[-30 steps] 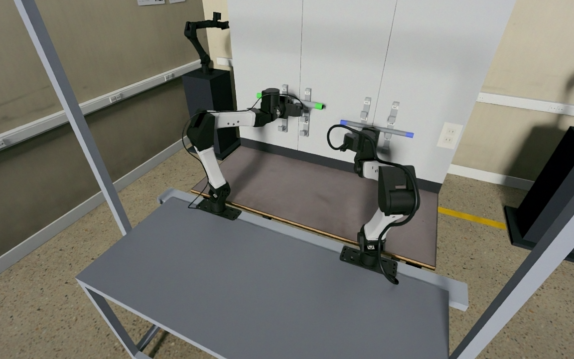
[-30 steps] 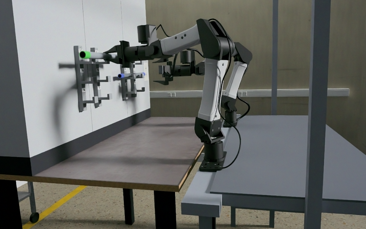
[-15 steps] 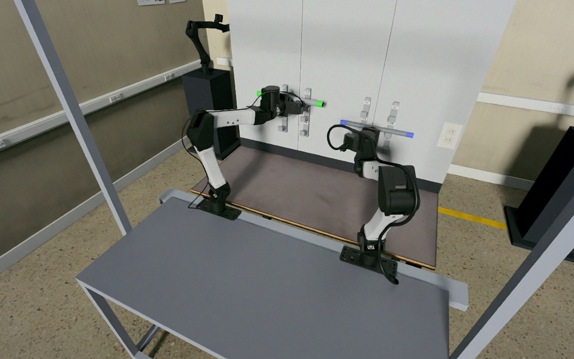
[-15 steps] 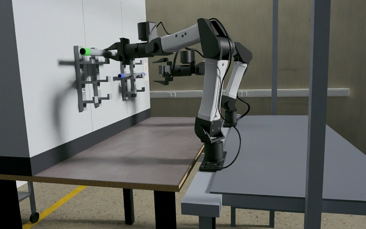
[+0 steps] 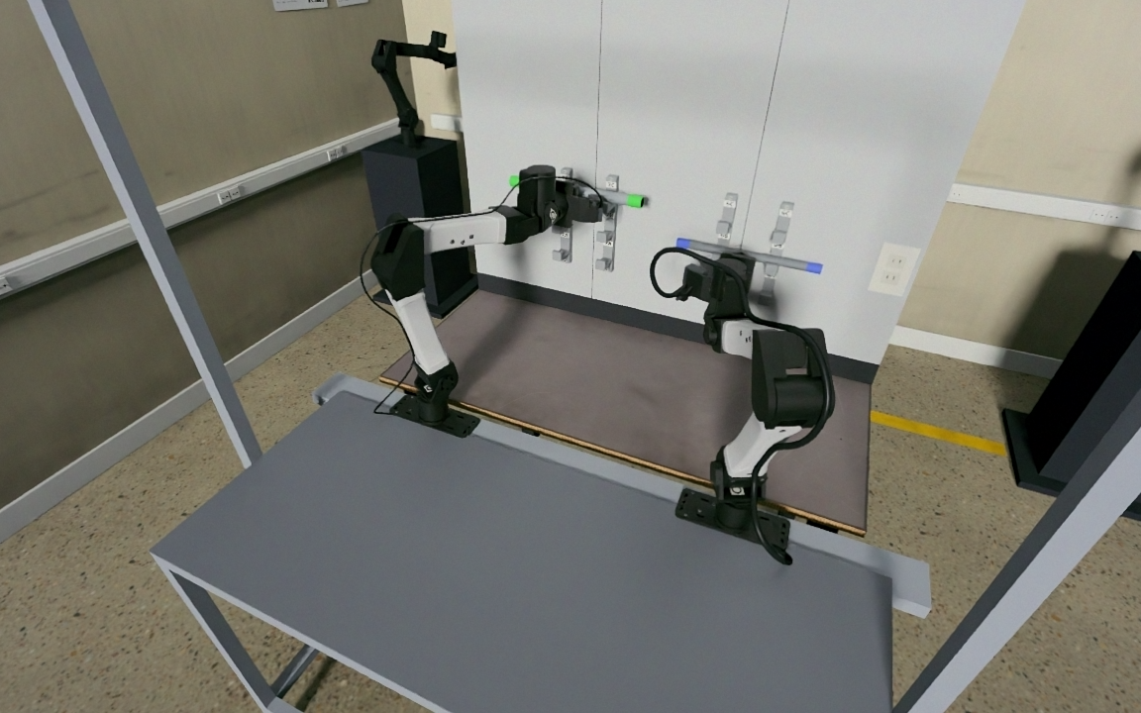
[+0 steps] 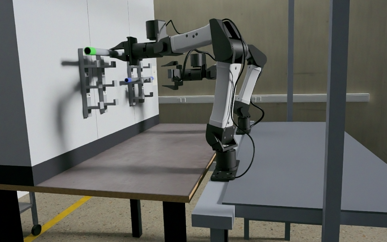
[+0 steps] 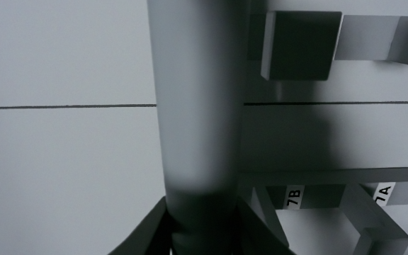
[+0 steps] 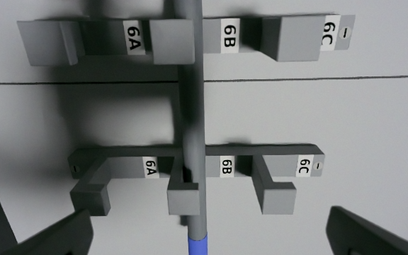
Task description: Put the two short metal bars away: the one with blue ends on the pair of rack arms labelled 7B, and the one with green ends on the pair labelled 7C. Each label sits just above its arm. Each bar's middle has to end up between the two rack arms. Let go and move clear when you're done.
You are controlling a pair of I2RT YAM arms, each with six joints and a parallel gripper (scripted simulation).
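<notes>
My left hand is right at the green-ended bar. Also, from my left hand: blue-ended bar: 400 mm to the right, 110 mm below, 70 mm ahead; then white wall panel: 210 mm ahead, 190 mm to the right, 60 mm above; then wall socket plate: 700 mm to the right, 110 mm ahead, 90 mm below.
</notes>
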